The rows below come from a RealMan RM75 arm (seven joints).
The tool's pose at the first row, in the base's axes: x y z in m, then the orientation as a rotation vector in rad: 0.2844, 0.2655, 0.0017, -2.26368, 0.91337, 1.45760
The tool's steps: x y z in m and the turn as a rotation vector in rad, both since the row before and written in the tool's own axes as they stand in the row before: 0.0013, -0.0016, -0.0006, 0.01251, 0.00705, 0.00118; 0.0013, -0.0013, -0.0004, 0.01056, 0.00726, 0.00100; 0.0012, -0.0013, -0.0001, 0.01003, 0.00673, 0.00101; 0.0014, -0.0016, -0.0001, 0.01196, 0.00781, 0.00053; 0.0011, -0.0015, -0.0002, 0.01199, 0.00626, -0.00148
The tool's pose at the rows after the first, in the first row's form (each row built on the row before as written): 0.2862, 0.2659, 0.0007, -2.26112, 0.92350, 1.44130; 0.2877, 0.2662, -0.0004, -2.26009, 0.93238, 1.42623; 0.2890, 0.2667, -0.0015, -2.25887, 0.94079, 1.41210; 0.2906, 0.2673, -0.0028, -2.25724, 0.94983, 1.39518; 0.2921, 0.2679, -0.0038, -2.25444, 0.95579, 1.37895
